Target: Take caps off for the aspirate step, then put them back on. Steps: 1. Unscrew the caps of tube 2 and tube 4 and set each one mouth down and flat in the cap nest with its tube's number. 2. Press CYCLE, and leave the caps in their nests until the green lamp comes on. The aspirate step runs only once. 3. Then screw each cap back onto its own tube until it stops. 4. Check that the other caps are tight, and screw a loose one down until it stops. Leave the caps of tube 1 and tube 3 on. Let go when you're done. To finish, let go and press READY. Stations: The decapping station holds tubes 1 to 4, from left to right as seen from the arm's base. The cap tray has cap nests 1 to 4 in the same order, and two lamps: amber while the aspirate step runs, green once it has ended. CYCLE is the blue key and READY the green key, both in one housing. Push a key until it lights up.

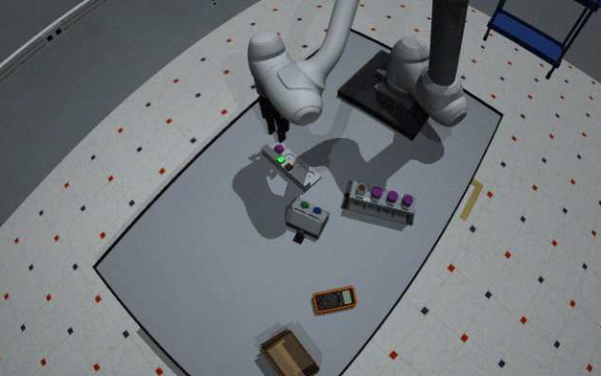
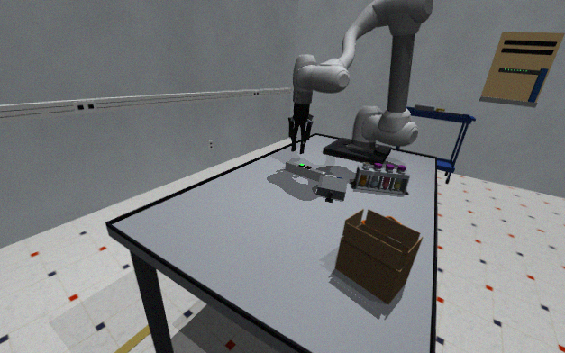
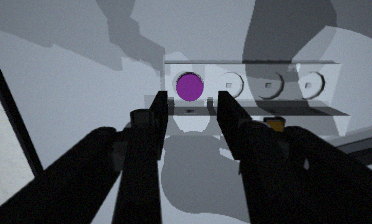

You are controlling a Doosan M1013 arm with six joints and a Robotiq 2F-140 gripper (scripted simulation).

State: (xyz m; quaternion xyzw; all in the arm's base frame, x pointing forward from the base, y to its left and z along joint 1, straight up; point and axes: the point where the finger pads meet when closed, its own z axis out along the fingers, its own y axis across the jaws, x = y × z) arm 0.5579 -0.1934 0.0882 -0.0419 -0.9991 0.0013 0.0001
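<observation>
The purple cap is 3 cm behind my hand, 40 cm to the left of it and 1 cm below it. Also, from my hand: green key (13 cm ahead, 23 cm to the left, 6 cm below); blue key (12 cm ahead, 28 cm to the left, 6 cm below); key housing (14 cm ahead, 26 cm to the left, 7 cm below).
</observation>
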